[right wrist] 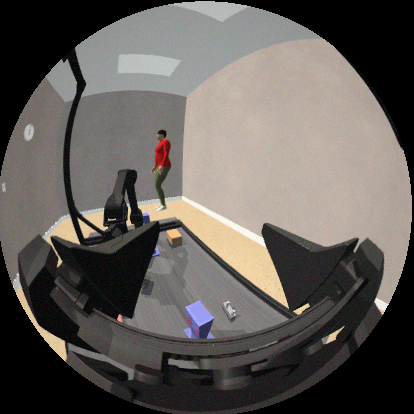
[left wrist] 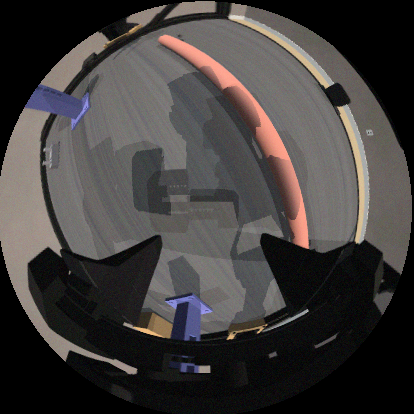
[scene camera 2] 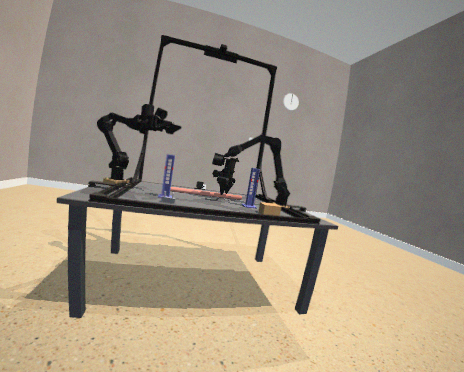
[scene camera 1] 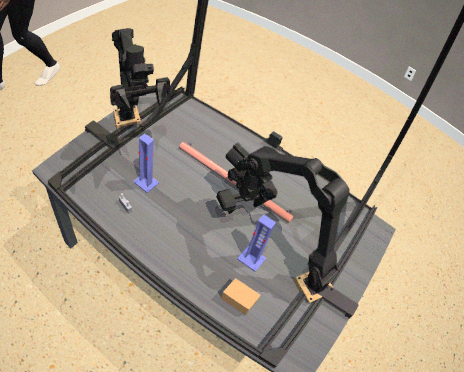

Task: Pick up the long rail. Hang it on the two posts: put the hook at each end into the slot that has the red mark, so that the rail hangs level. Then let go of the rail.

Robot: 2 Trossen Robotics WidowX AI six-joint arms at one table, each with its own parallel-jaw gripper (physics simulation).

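Frame: origin at the left arm's base, x ahead, y left, z up, level; metres.
Where they show: left gripper, fingertip midpoint: (left wrist: 212,240) (scene camera 2: 223,194) (scene camera 1: 241,209); right gripper, fingertip midpoint: (right wrist: 212,227) (scene camera 2: 176,125) (scene camera 1: 144,106); left arm's base, link origin: (left wrist: 245,333) (scene camera 2: 281,204) (scene camera 1: 315,284); right arm's base, link origin: (scene camera 2: 116,179) (scene camera 1: 126,115).
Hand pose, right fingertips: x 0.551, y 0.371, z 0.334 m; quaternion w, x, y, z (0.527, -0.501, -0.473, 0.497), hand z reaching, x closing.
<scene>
Things, the pixels of their centre, and the offset from my right fingertips.
- long salmon rail, body centre: (left wrist: 249,100) (scene camera 1: 234,178) (scene camera 2: 204,192) 0.077 m back, 0.310 m right, 0.342 m down
- post, body centre: (right wrist: 198,327) (scene camera 1: 145,162) (scene camera 2: 168,176) 0.011 m ahead, 0.010 m right, 0.251 m down
- tan block, body centre: (scene camera 1: 240,297) (left wrist: 154,327) (scene camera 2: 269,209) (right wrist: 173,236) 0.498 m back, 0.131 m right, 0.333 m down
- small grey part, body centre: (left wrist: 50,155) (scene camera 1: 125,202) (right wrist: 229,308) (scene camera 2: 168,197) 0.064 m back, 0.088 m left, 0.334 m down
The long salmon rail (scene camera 1: 205,161) (scene camera 2: 190,190) (left wrist: 272,140) lies on the table behind the two blue posts. One post (scene camera 1: 146,162) (scene camera 2: 169,176) (left wrist: 57,102) (right wrist: 199,318) stands at the picture's left, the other (scene camera 1: 260,240) (scene camera 2: 252,187) (left wrist: 186,321) at the right; both carry red marks. My left gripper (scene camera 2: 224,193) (left wrist: 212,240) is open and empty, pointing down low over the table near the rail. In its wrist view the rail passes behind the right-hand finger. My right gripper (scene camera 2: 176,128) (right wrist: 212,227) is open and empty, raised high beside the left-hand post. The rail's hooks are hard to make out.
A tan block (scene camera 1: 241,296) (scene camera 2: 270,209) (right wrist: 174,237) lies in front of the right-hand post. A small grey part (scene camera 1: 125,202) (left wrist: 53,155) (right wrist: 229,310) lies near the left-hand post. A small black box (scene camera 1: 274,139) (left wrist: 338,94) is at the rear table edge. Black frame uprights stand at both sides.
</scene>
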